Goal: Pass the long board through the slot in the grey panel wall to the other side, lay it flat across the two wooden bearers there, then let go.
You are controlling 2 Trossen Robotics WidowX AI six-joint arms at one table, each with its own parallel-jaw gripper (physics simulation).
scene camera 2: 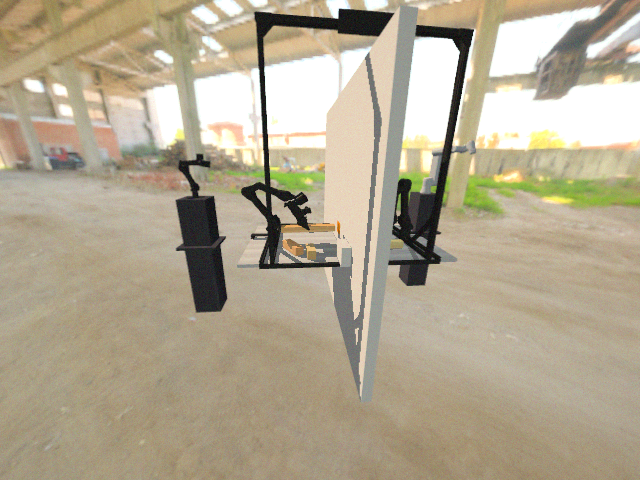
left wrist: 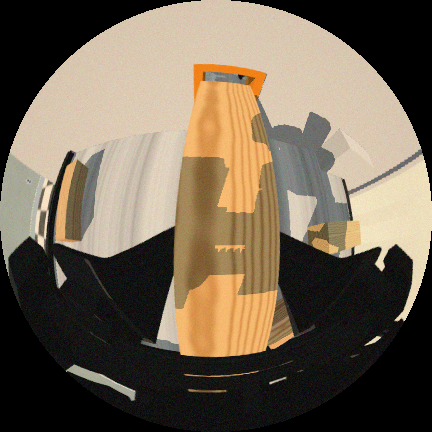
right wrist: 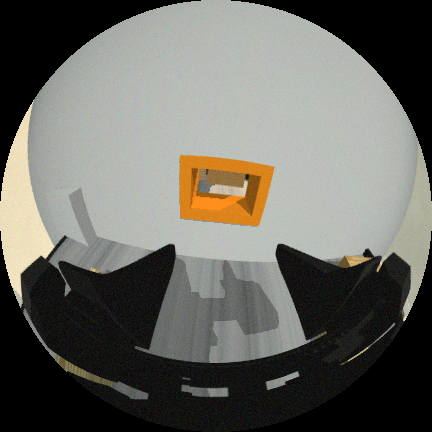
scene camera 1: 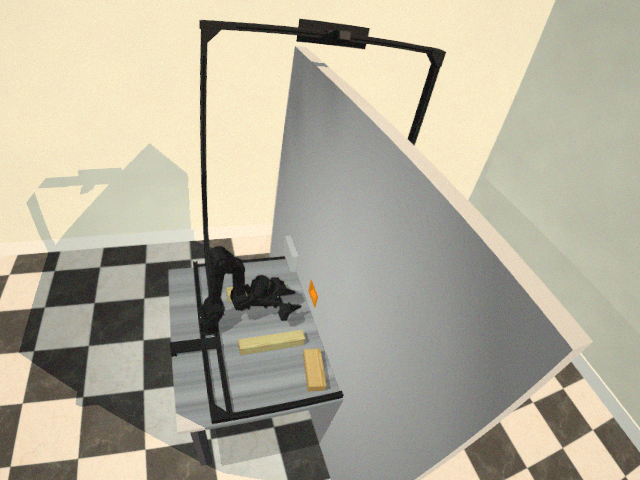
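Note:
Right gripper open, holding nothing; it is visible here and in the right wrist view. My left gripper is visible too, as are an orange-framed slot and a grey panel wall.

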